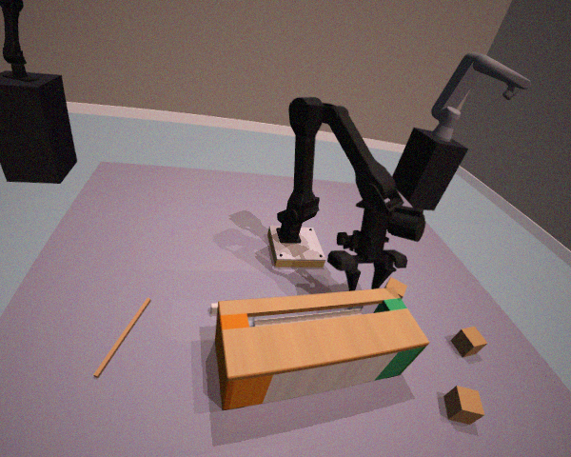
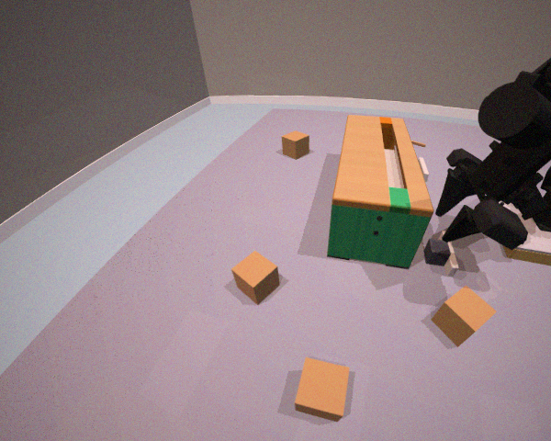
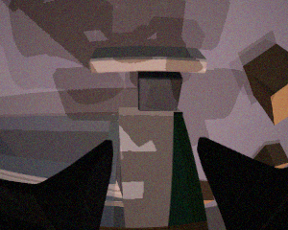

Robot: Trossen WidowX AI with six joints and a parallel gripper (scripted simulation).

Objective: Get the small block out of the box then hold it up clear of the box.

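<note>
The dark block lies 5 cm below my gripper tip and 1 cm behind it. From my gripper tip the other things lie so: box (15 cm to the right, 8 cm ahead, 1 cm below); then thin wooden stick (52 cm to the right, 7 cm below, 3 cm ahead).
</note>
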